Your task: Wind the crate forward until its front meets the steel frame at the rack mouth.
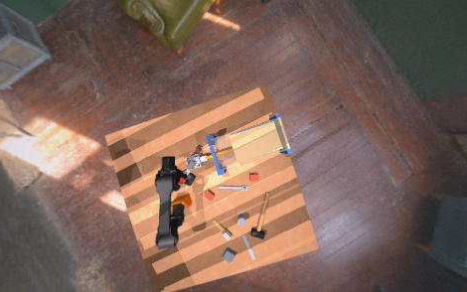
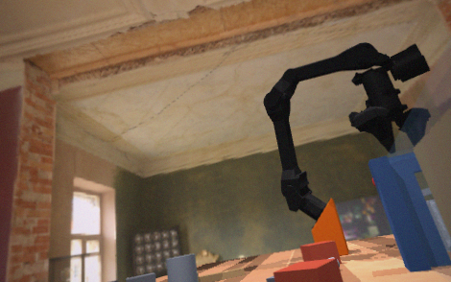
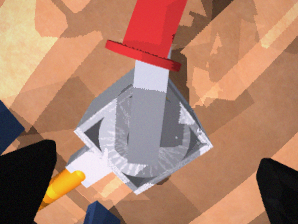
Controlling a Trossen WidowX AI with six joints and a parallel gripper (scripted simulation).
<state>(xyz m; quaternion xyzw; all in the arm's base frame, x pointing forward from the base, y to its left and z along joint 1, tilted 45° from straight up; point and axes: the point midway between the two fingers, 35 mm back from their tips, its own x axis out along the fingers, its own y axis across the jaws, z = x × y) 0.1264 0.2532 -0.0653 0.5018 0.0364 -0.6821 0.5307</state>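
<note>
Right now the winch handle is 8 cm below my gripper tip, 2 cm to the right of it and 1 cm behind it. From my gripper tip the other things lie so: grey hand winch 16 cm below, 2 cm to the left, 2 cm ahead; then red knob 6 cm below, 5 cm to the right, 4 cm behind; then clear-panelled guard cubby 43 cm ahead, 8 cm below, 6 cm to the left.
</note>
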